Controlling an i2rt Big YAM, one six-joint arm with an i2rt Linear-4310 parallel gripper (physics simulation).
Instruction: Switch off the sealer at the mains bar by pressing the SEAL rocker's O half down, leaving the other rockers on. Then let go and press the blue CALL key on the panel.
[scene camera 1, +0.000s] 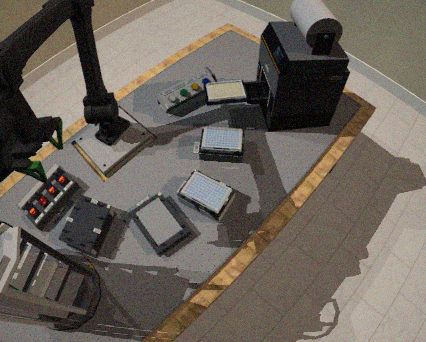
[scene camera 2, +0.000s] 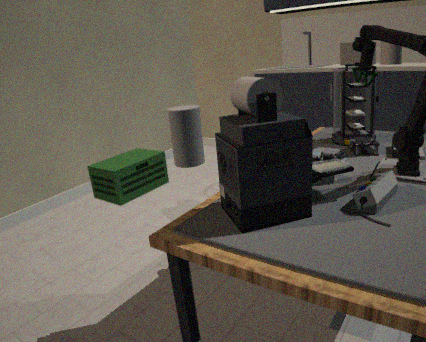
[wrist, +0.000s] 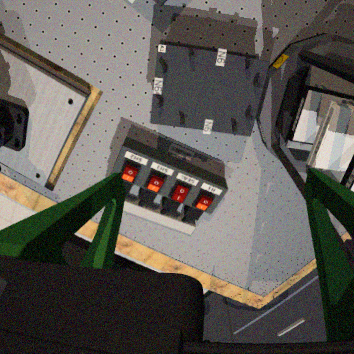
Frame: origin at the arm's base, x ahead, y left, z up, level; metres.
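Seen in the pictures: gripper, fingertip midpoint: (scene camera 1: 53, 165) (scene camera 2: 361, 84) (wrist: 211, 179); arm's base, origin of the base link: (scene camera 1: 113, 131) (scene camera 2: 407, 170).
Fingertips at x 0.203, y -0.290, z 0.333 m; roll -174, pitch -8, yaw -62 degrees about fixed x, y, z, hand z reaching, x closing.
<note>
Offsets run from my fingertips to a thing's top centre. "spot": to the spot under its first point.
The mains bar {0.242 m back, 0.048 m right, 0.297 m down} (scene camera 1: 48, 195) (wrist: 168, 188) has several rockers in a row. In the wrist view the SEAL rocker {0.210 m back, 0.075 m right, 0.297 m down} (wrist: 180, 193) is dark red and unlit, while the SH2 rocker {0.204 m back, 0.025 m left, 0.298 m down} (wrist: 129, 173), the SH1 rocker {0.208 m back, 0.025 m right, 0.298 m down} (wrist: 154, 183) and the H1 rocker {0.214 m back, 0.125 m right, 0.298 m down} (wrist: 204, 202) show lit orange I halves. My gripper (scene camera 1: 52, 163) (scene camera 2: 365, 77) (wrist: 211, 179) is wide open and empty, with its green fingers above the bar and apart from it. The panel {0.063 m back, 0.576 m left, 0.267 m down} (scene camera 1: 165, 102) (scene camera 2: 380, 194) stands beyond the arm's base, its blue CALL key {0.014 m back, 0.637 m left, 0.276 m down} (scene camera 1: 206, 81) (scene camera 2: 363, 187) at the end near the sealer {0.308 m ahead, 0.750 m left, 0.105 m up} (scene camera 1: 305, 85) (scene camera 2: 270, 175).
A dark block {0.018 m back, 0.041 m right, 0.275 m down} (scene camera 1: 86, 225) (wrist: 205, 90) stands beside the bar, and a rack carousel {spot: 0.141 m ahead, 0.202 m right, 0.069 m down} (scene camera 1: 50, 280) stands beyond it. A grey-topped tray {0.165 m ahead, 0.099 m left, 0.312 m down} (scene camera 1: 159, 220), two blue-topped plates {0.239 m ahead, 0.247 m left, 0.281 m down} (scene camera 1: 206, 191) {0.181 m ahead, 0.434 m left, 0.281 m down} (scene camera 1: 222, 139) and a yellowish plate {0.106 m ahead, 0.582 m left, 0.221 m down} (scene camera 1: 226, 92) stand further along. The arm's base plate (scene camera 1: 122, 150) (wrist: 50, 110) lies near the bar.
</note>
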